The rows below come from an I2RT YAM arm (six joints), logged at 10 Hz.
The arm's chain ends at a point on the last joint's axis. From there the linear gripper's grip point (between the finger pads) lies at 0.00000 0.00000 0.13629 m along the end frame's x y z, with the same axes.
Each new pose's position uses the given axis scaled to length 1; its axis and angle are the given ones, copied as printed.
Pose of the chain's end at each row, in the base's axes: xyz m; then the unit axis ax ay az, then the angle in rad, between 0 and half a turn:
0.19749 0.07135 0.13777 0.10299 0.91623 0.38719 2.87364
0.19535 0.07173 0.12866 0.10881 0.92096 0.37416 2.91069
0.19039 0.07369 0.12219 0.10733 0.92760 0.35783 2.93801
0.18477 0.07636 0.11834 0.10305 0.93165 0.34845 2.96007
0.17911 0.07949 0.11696 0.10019 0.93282 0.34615 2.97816
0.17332 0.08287 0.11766 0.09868 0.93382 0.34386 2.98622
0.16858 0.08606 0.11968 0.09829 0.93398 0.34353 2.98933
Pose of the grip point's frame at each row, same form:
0.24123 0.16261 0.04648 0.10299 0.91623 0.38719 2.87364
0.23503 0.16102 0.03364 0.10881 0.92096 0.37416 2.91069
0.22631 0.16027 0.02326 0.10733 0.92760 0.35783 2.93801
0.21740 0.16159 0.01711 0.10305 0.93165 0.34845 2.96007
0.20919 0.16470 0.01493 0.10019 0.93282 0.34615 2.97816
0.20221 0.16779 0.01505 0.09868 0.93382 0.34386 2.98622
0.19704 0.17098 0.01695 0.09829 0.93398 0.34353 2.98933

